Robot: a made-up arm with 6 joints.
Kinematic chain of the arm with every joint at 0, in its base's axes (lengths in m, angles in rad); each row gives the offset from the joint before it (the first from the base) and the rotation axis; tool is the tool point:
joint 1: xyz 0 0 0.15 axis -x
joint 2: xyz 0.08 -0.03 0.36 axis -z
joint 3: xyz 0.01 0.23 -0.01 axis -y
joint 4: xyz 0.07 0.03 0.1 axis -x
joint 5: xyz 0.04 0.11 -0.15 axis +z
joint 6: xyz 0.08 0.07 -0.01 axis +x
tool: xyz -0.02 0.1 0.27
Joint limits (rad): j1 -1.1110..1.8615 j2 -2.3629..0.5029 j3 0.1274..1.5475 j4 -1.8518..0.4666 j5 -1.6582..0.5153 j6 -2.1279..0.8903
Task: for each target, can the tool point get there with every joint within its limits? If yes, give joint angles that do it. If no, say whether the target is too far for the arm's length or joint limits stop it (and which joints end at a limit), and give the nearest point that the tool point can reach.
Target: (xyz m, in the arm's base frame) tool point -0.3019 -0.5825 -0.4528
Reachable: no: joint limits stop it (at a limit: joint 1, joint 2, joint 3, joint 5) | nearest point -0.2692 -0.6382 -0.3486 | short by 0.123 m
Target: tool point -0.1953 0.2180 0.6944
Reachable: yes | joints 0.1923 -0.5608 1.2083 -0.4093 -1.2933 0.5078
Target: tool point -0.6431 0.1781 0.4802
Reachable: yes | joints 0.8983 -2.0886 0.8980 0.1211 0.0594 -1.5040
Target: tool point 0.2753 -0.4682 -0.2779
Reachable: no: joint limits stop it (at a limit: joint 1, joint 3, joint 4, joint 5) | nearest point 0.2789 -0.5812 -0.2335 | short by 0.121 m
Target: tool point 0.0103 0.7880 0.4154
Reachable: yes | joints 0.6885 -0.1468 0.6503 -0.3316 -0.2262 -0.0103
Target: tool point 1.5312 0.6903 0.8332
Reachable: no: too far | nearest point 0.7226 0.4994 0.6443 | short by 0.852 m
